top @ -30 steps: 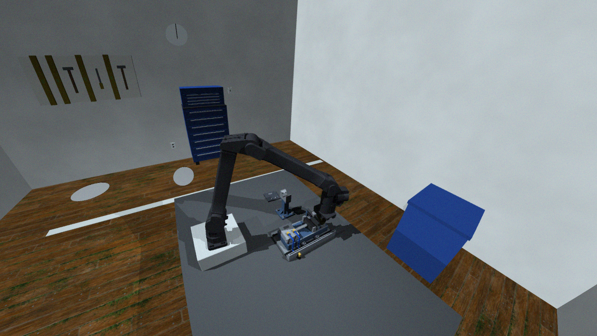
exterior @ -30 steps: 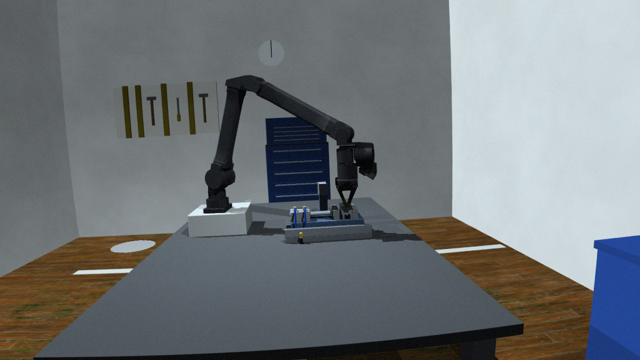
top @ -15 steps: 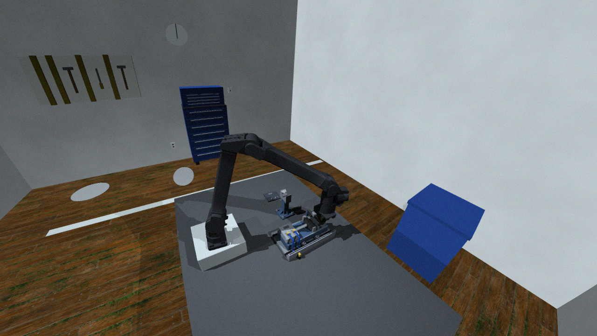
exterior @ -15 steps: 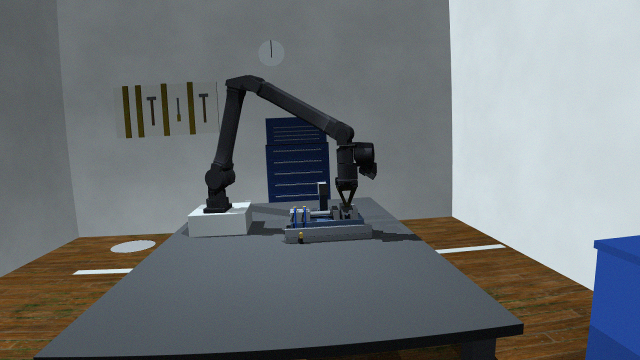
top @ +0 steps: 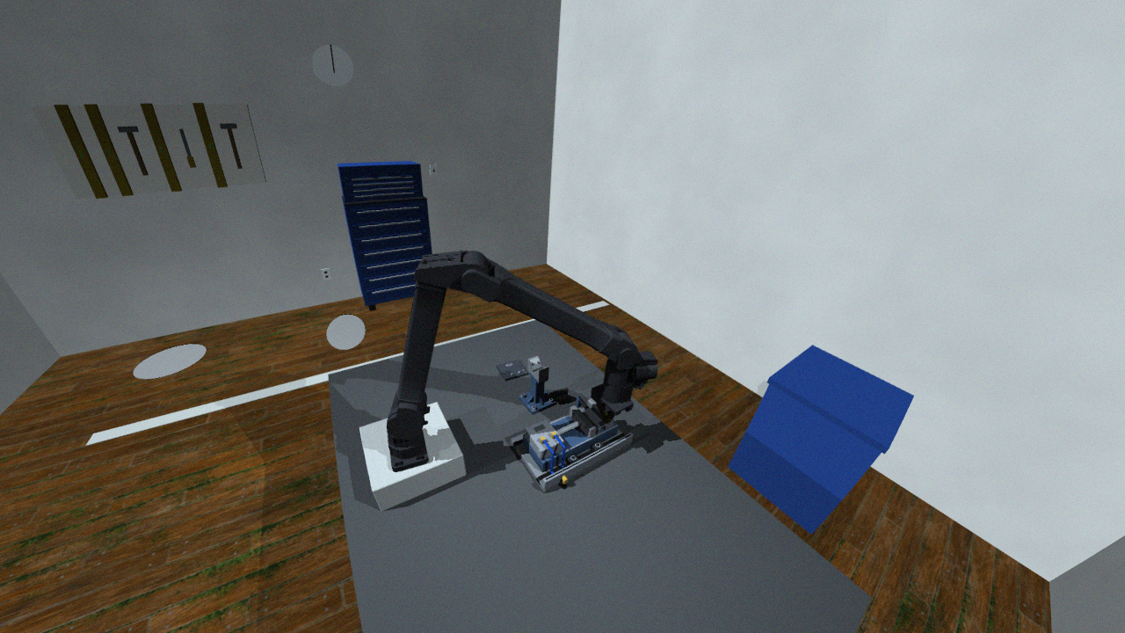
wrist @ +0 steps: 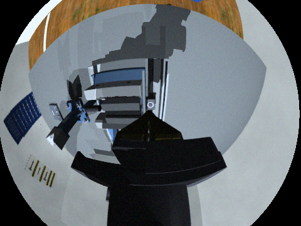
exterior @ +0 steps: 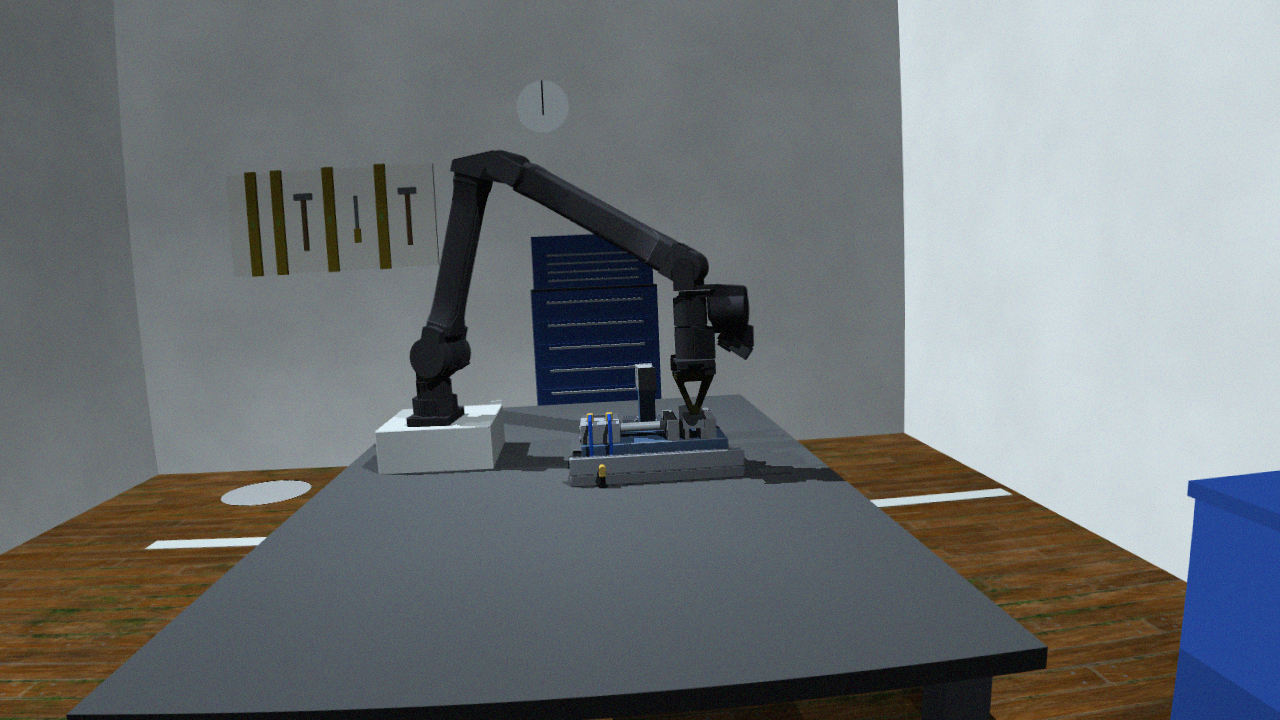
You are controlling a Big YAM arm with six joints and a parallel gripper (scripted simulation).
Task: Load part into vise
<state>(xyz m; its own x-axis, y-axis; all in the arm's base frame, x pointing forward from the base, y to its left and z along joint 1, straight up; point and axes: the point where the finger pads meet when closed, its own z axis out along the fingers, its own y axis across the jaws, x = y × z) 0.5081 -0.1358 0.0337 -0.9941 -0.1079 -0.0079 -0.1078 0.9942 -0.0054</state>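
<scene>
My gripper is now 4 cm to the right of the part and 2 cm above it. Round my hand: air cylinder (17 cm behind, 4 cm to the left, 4 cm below); vise (8 cm behind, 5 cm to the left, 8 cm below).
</scene>
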